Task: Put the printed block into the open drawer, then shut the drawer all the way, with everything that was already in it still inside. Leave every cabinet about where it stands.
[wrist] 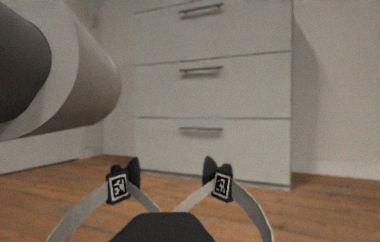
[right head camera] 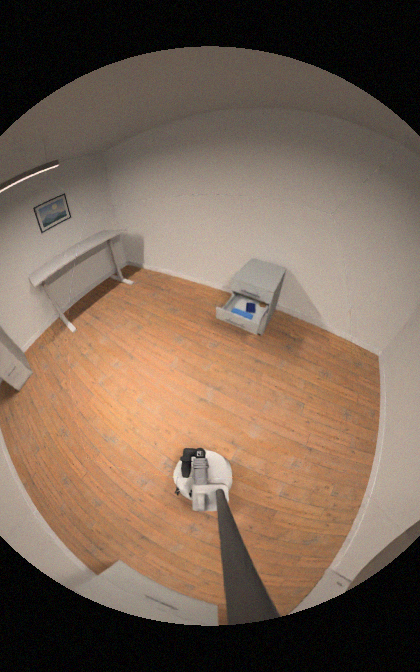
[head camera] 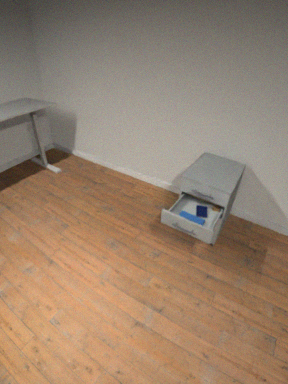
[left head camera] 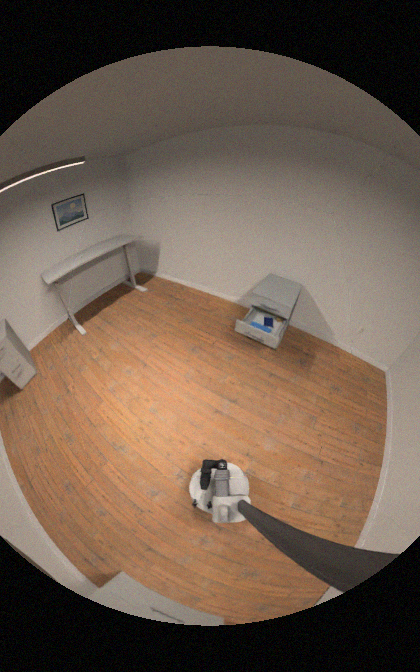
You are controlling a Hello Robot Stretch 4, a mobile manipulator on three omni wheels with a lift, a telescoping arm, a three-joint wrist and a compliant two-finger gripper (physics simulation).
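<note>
A grey cabinet stands by the far wall with its lower drawer pulled open. In the drawer lie a light-blue flat bar near the front, a dark-blue piece behind it, and a small orange-brown thing at the back right. I cannot make out a printed block. My gripper is open and empty, by my base, far from the open drawer.
A pale cabinet with shut drawers stands before the gripper. A pale cabinet top shows at the bottom. A desk stands at the left wall, and another cabinet at the far left.
</note>
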